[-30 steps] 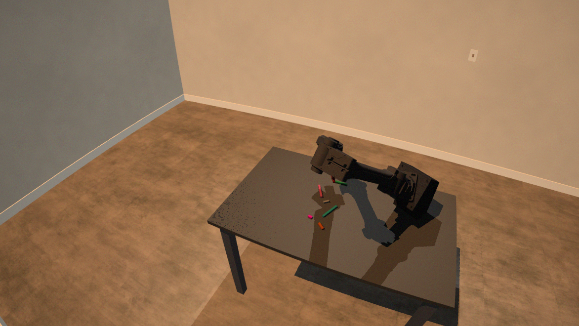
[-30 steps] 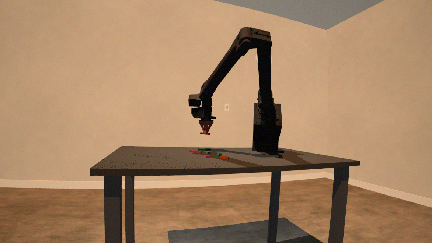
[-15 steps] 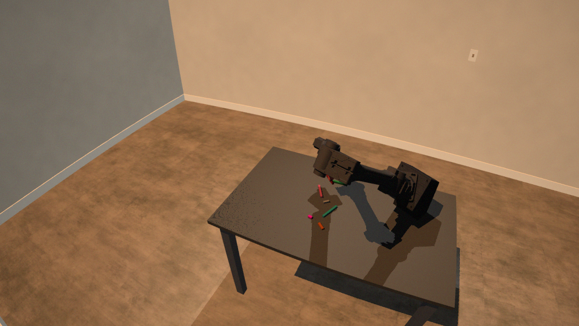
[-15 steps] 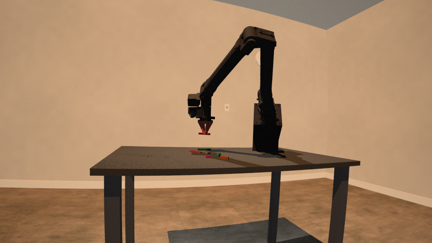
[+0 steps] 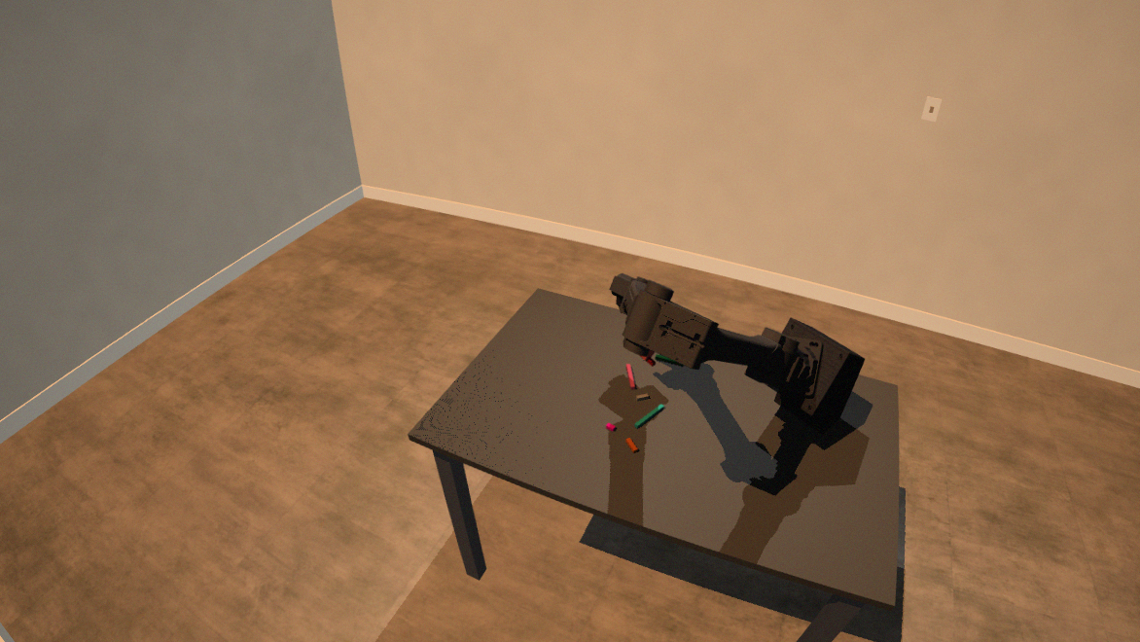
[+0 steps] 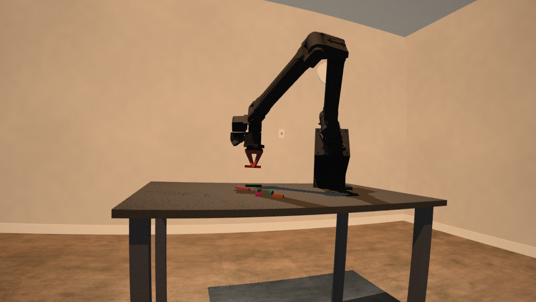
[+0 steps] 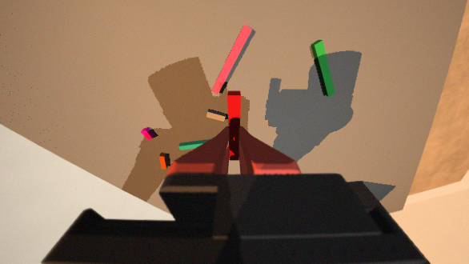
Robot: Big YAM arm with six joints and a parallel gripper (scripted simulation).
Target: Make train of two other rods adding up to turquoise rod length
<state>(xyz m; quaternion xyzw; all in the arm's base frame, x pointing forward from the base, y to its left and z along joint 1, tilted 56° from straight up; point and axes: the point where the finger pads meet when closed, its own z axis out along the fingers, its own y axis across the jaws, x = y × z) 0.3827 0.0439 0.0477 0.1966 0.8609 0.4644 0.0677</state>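
Right now my hand is 20 mm past the grey rod, 40 mm to the right of it and 100 mm above it. The rest, counted from my hand: turquoise rod 80 mm behind, 80 mm to the left, 100 mm below; then red rod right at my hand; then pink rod 40 mm ahead, 10 mm to the right, 100 mm below.
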